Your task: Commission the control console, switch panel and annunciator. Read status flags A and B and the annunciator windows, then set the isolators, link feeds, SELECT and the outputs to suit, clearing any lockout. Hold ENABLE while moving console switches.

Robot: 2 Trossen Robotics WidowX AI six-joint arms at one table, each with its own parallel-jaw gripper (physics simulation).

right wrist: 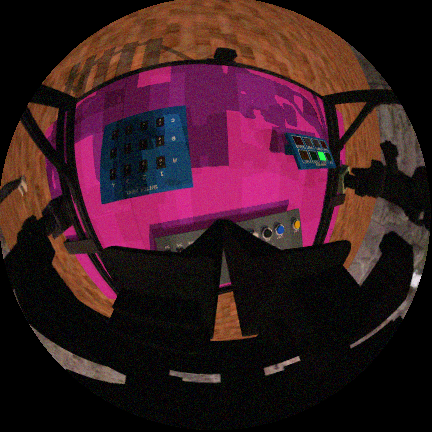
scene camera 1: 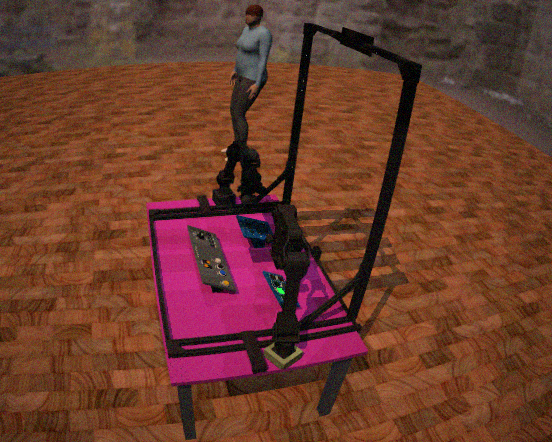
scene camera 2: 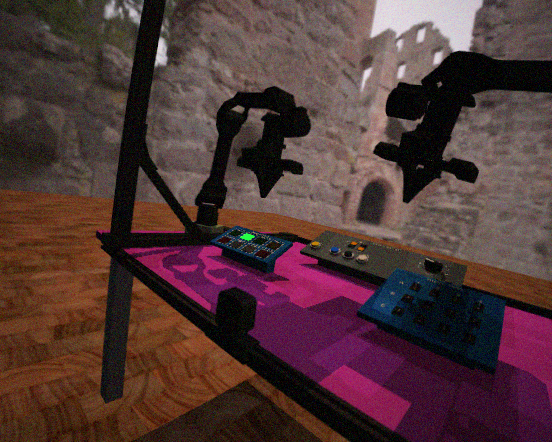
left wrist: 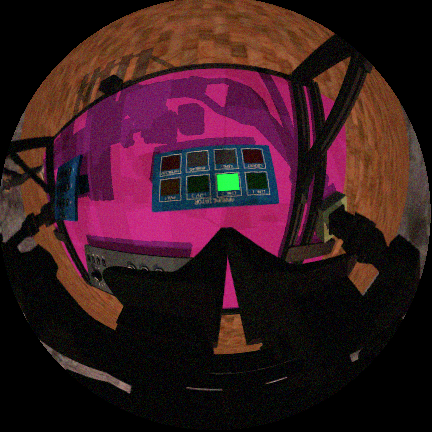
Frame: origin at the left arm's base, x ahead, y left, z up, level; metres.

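Seen in the pictures: left gripper, between the fingertips: point(right wrist: 351, 169) point(scene camera 1: 277, 268) point(scene camera 2: 263, 197) point(left wrist: 225, 232); right gripper, between the fingertips: point(right wrist: 221, 224) point(scene camera 1: 246, 213) point(scene camera 2: 405, 202); left arm's base, origin of its link: point(right wrist: 346, 179) point(scene camera 1: 283, 350) point(scene camera 2: 205, 223) point(left wrist: 336, 219); right arm's base, origin of its link: point(right wrist: 50, 221) point(scene camera 1: 224, 192) point(left wrist: 43, 216).
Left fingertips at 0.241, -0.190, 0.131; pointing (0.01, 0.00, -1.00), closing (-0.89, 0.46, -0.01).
Observation:
Offsets run from my left fingertips to a thing's top centre, as dx, dy, dz. Level surfaces: height alone.
The grey control console {+0.330, +0.079, -0.072} point(scene camera 1: 202, 256) point(scene camera 2: 390, 263) point(left wrist: 122, 260) has yellow, blue, black and white round controls, small orange lights and a black knob; the fingers partly hide it in both wrist views. The blue switch panel point(scene camera 1: 254, 229) point(scene camera 2: 434, 327) point(left wrist: 68, 189) point(right wrist: 150, 175) carries rows of black switches, their positions too small to tell. The blue annunciator {+0.000, -0.025, -0.092} point(scene camera 2: 252, 245) point(left wrist: 212, 175) point(right wrist: 301, 159) shows one bright green window; the others look dim. My left gripper point(scene camera 2: 265, 194) point(left wrist: 225, 232) is shut and empty, above the table. My right gripper point(scene camera 2: 407, 199) point(right wrist: 221, 224) is shut and empty, also above the table.
A black frame point(scene camera 1: 395, 160) point(scene camera 2: 131, 120) rises from the magenta table {dz -0.171} point(scene camera 1: 192, 315). Black rails run along the table edges. A dark block point(scene camera 2: 236, 310) stands on the near rail in scene camera 2. A person point(scene camera 1: 252, 55) stands beyond the table.

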